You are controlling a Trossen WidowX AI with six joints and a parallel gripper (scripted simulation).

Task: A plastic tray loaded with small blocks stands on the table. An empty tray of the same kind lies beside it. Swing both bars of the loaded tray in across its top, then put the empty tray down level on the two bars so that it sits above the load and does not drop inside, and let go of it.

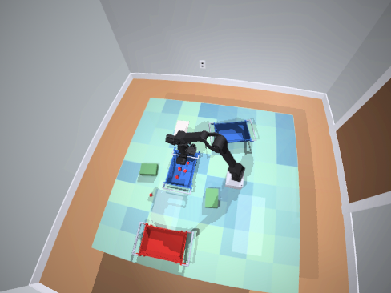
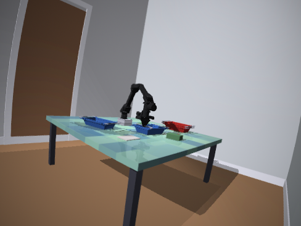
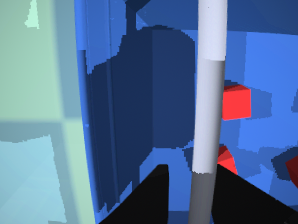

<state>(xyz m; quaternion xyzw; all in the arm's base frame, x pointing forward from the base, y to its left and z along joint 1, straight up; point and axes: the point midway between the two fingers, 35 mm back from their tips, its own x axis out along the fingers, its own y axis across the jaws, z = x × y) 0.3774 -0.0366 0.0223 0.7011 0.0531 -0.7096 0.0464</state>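
The blue tray is 300 mm to the right of my gripper tip, 260 mm behind it and 10 mm below it. Round my gripper tip: small red block: 330 mm to the left, 130 mm ahead, 40 mm below; then white flat plate: 240 mm to the right, 130 mm ahead, 50 mm below.
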